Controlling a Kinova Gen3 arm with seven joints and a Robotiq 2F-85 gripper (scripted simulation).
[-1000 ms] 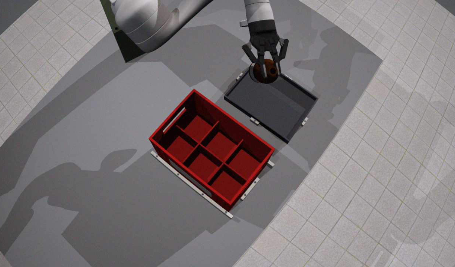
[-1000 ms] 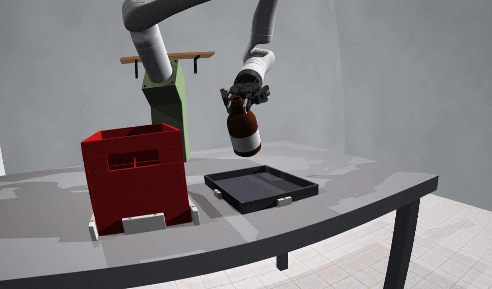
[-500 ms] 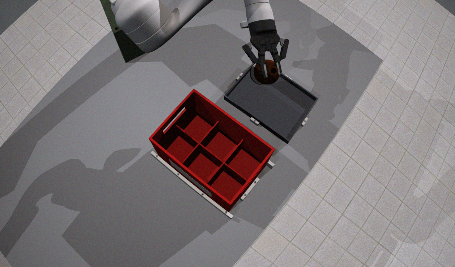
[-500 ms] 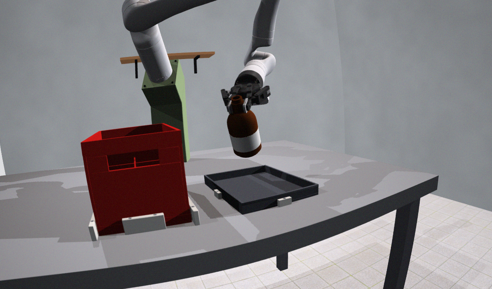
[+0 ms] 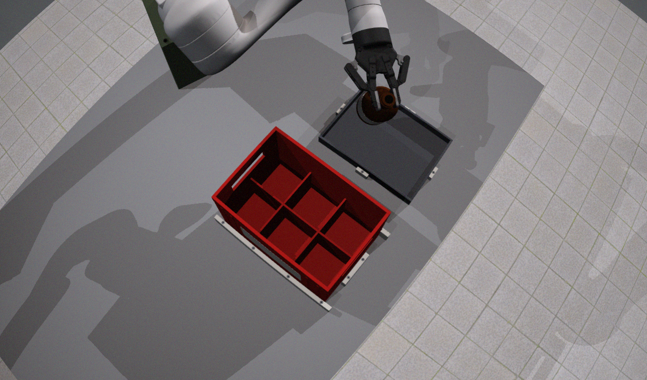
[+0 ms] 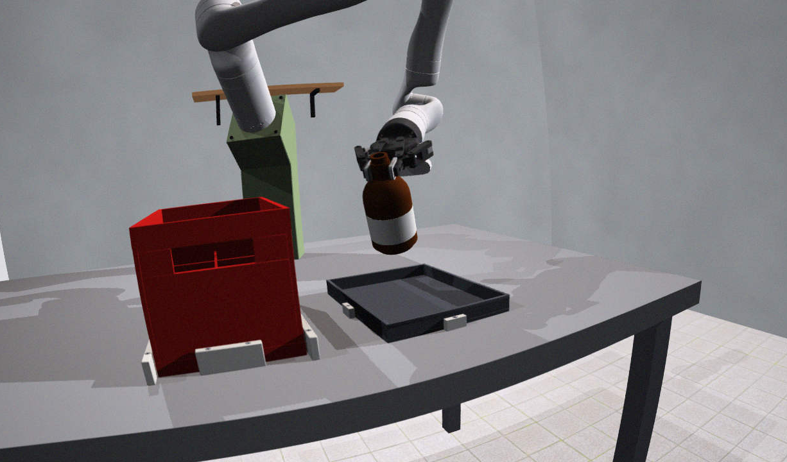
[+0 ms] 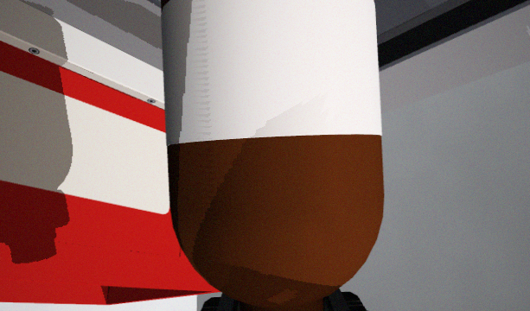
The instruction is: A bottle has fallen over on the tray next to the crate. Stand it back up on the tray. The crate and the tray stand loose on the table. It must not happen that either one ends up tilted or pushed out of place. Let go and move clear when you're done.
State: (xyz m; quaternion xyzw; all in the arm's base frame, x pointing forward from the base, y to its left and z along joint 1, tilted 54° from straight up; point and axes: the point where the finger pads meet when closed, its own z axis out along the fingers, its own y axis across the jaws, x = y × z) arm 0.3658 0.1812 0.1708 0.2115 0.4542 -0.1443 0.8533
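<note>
The bottle lies 1 cm behind my hand, 1 cm to the left of it and 5 cm below it. Round my hand: red crate: 2 cm behind, 26 cm to the right, 12 cm below; then tray: 2 cm ahead, 2 cm to the left, 19 cm below.
</note>
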